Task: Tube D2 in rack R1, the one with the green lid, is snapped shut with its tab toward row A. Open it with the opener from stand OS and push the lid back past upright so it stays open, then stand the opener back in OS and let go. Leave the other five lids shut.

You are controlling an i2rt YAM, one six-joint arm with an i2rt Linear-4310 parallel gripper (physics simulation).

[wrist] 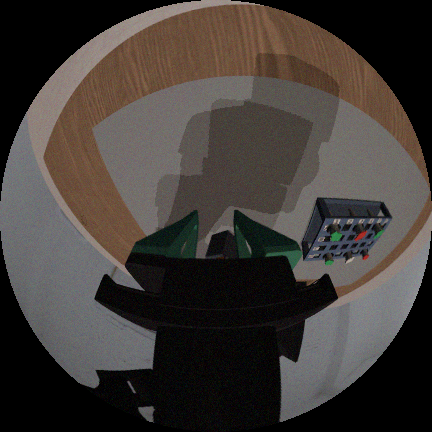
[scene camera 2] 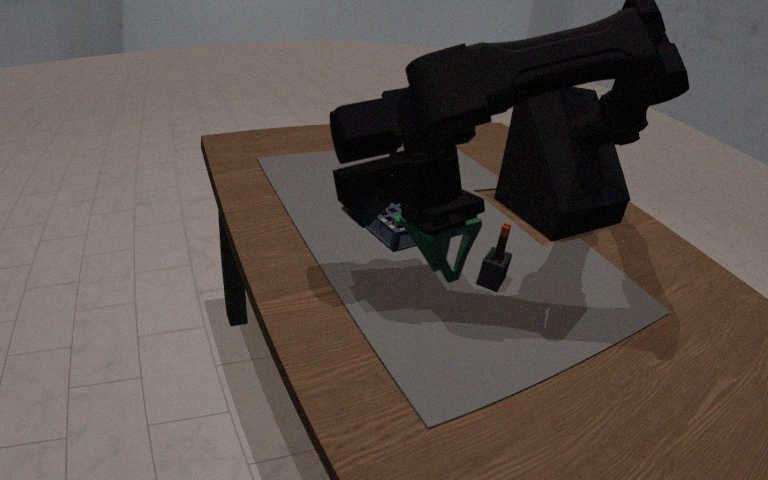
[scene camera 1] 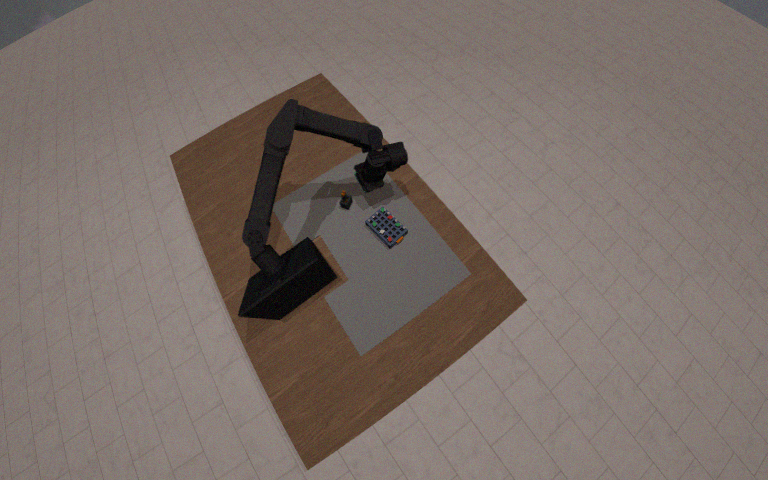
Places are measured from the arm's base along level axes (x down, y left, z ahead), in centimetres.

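Where they show: gripper, fingertip midpoint: (wrist: 215, 215) (scene camera 2: 445, 275) (scene camera 1: 364, 188); arm's base at its link origin: (scene camera 2: 580, 136) (scene camera 1: 277, 271).
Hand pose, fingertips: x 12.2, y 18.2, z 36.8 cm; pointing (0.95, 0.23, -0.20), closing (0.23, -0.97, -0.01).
Each offset is from my fingertips to the top centre of the thing. "*": to the spot under its first point. Level surfaces: height alone.
My gripper (scene camera 2: 451, 277) (wrist: 215, 215) is partly open, with a gap between its green fingers and nothing between them. It hangs above the mat, beside stand OS. Stand OS @(dx -1.0, dy -1.0, dz -8.3 cm) (scene camera 1: 346, 202) (scene camera 2: 494, 271) (wrist: 222, 242) is a small dark block. The opener @(dx -5.5, dy -1.0, dz -8.3 cm) (scene camera 1: 343, 194) (scene camera 2: 505, 230) stands upright in it, with an orange top; in the wrist view it is mostly hidden behind the gripper body. Rack R1 @(dx -1.2, dy -17.8, dz -0.6 cm) (scene camera 1: 378, 236) (scene camera 2: 395, 241) (wrist: 314, 225) is blue-grey and holds tubes with three green lids, two red and one white. I cannot tell which green lid is D2 or read any tab.
The grey mat @(dx +3.0 cm) (scene camera 1: 396, 294) (scene camera 2: 419, 373) (wrist: 135, 130) lies on the wooden table @(dx +3.3 cm) (scene camera 1: 368, 396) (scene camera 2: 651, 407) (wrist: 150, 55). The black arm base (scene camera 1: 294, 283) (scene camera 2: 560, 169) stands at the mat's edge. An orange piece @(* dx +0.7, dy -24.3, dz +0.5 cm) (scene camera 1: 399, 240) sits at one end of the rack.
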